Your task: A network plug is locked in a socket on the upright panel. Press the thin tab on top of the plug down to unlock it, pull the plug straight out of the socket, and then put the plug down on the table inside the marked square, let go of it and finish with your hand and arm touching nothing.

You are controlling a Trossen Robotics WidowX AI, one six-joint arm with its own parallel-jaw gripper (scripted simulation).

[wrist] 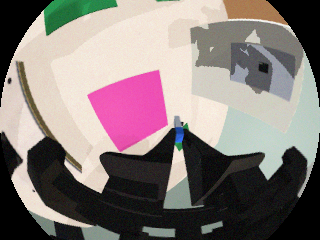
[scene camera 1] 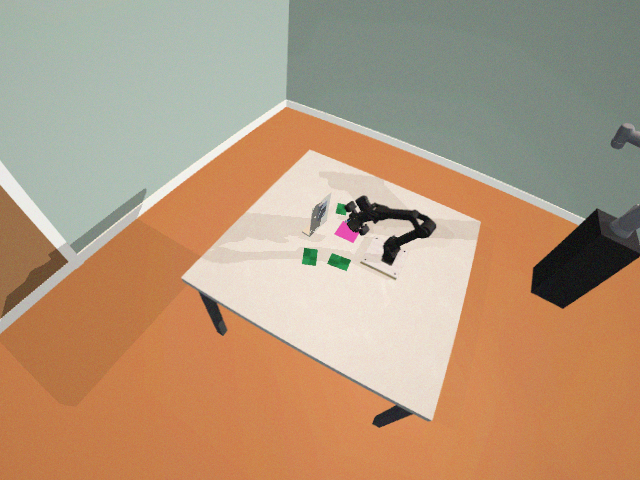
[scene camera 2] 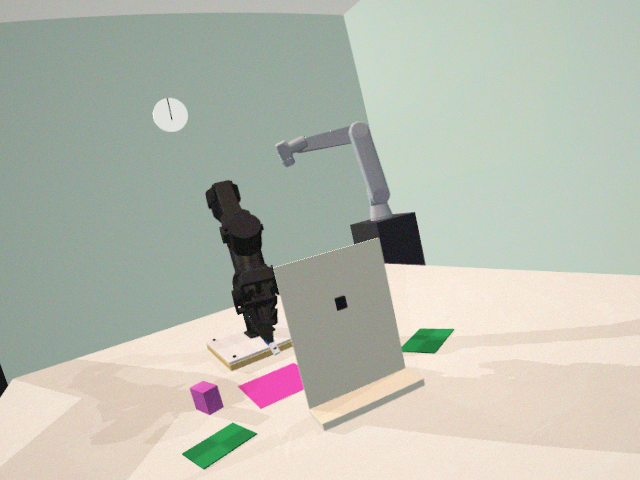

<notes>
The pictures show: the gripper, a magenta square and an upright grey panel.
The gripper shows as well in the wrist view.
</notes>
